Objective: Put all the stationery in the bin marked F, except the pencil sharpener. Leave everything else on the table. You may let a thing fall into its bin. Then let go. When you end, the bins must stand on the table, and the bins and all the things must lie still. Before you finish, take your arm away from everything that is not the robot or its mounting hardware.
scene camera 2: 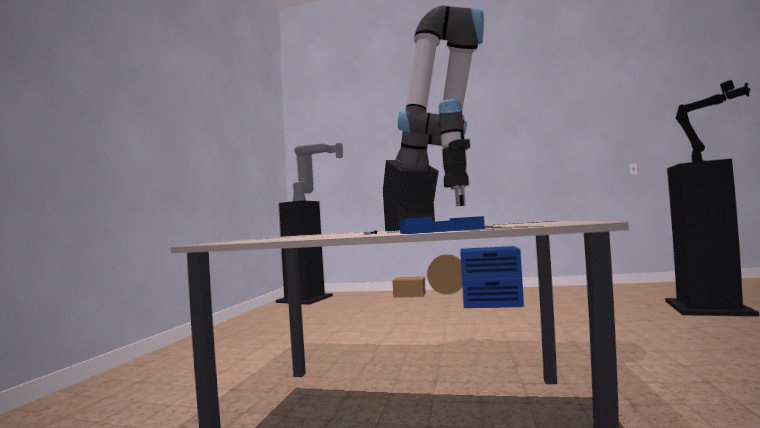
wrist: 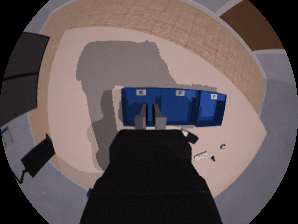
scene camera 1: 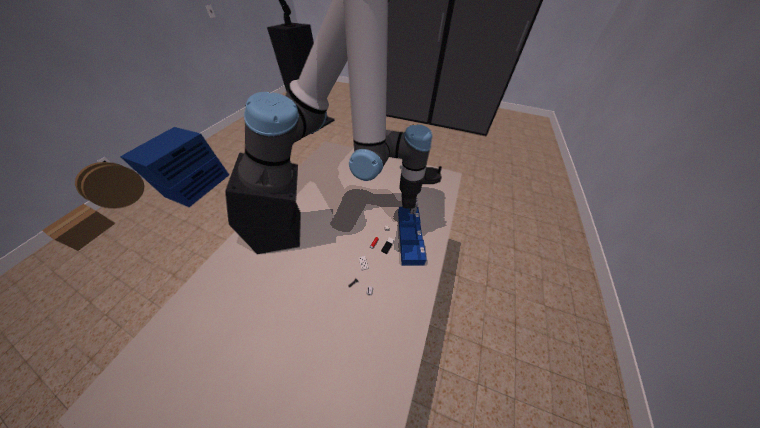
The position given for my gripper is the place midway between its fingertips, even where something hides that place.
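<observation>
I am looking at a blue bin (scene camera 1: 413,254), which I find again at (scene camera 2: 411,225) and, in the wrist view, at (wrist: 184,108). As for my gripper (scene camera 2: 460,205), the wrist view shows it to me too (wrist: 150,110).
</observation>
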